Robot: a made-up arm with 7 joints.
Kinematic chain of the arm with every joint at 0, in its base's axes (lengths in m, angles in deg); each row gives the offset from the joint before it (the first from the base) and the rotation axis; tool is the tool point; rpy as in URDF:
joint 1: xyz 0 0 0.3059 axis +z
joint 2: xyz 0 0 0 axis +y
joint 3: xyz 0 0 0.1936 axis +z
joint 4: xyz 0.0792 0 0 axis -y
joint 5: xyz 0.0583 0 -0.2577 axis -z
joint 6: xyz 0 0 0 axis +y
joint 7: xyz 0.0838 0 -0.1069 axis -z
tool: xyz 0 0 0 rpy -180 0 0
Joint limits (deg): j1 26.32..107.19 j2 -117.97..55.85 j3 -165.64..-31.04 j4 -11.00..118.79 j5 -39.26..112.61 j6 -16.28..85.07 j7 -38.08..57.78
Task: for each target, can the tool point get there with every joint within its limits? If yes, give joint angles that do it. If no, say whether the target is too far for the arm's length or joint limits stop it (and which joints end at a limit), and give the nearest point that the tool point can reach.
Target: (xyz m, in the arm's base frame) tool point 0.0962 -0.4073 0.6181
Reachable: yes | joints 59.31 5.42 -148.17 101.39 60.65 76.31 2.64
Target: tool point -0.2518 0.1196 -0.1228
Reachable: no: joint limits stop it (at a limit: joint 1, joint 2, joint 3, joint 6) | nearest point -0.0553 0.1409 -0.0683 | short by 0.205 m
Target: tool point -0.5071 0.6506 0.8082
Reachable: no: too far | nearest point -0.0471 0.4821 0.6149 | short by 0.527 m
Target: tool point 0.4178 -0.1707 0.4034
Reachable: yes | joints 78.65 2.37 -102.12 73.03 7.57 57.56 -23.24
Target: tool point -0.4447 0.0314 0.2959
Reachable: no: joint limits stop it (at a limit: joint 1, joint 3, joint 6) | nearest point -0.3039 -0.1131 0.2975 | short by 0.202 m
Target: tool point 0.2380 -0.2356 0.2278
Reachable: yes | joints 59.34 40.45 -96.83 32.75 56.87 52.09 22.19
